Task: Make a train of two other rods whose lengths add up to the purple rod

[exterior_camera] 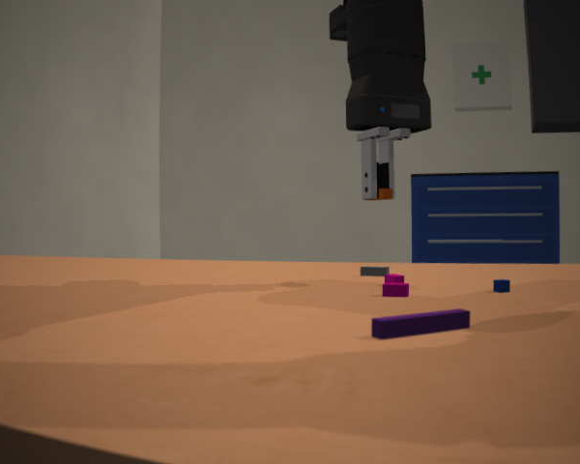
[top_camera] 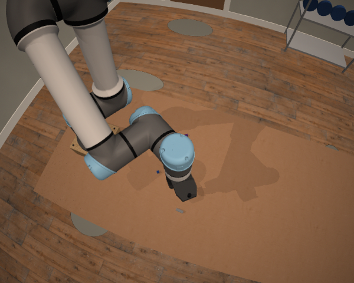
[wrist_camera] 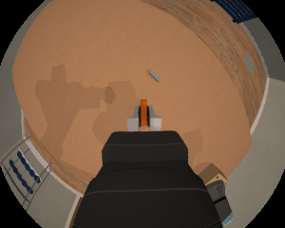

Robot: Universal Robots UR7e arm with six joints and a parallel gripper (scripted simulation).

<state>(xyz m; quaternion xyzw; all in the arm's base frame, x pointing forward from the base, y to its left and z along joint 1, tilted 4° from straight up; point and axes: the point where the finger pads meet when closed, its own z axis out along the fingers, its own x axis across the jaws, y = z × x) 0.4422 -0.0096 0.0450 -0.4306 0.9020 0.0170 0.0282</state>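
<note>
Right now the grey rod is 30 mm ahead of my hand, 60 mm to the right of it and 90 mm below it. From my hand the other things lie so: orange rod: 10 mm below; purple rod: 120 mm behind, 220 mm to the left, 90 mm below; blue rod: 130 mm behind, 30 mm to the left, 90 mm below.
</note>
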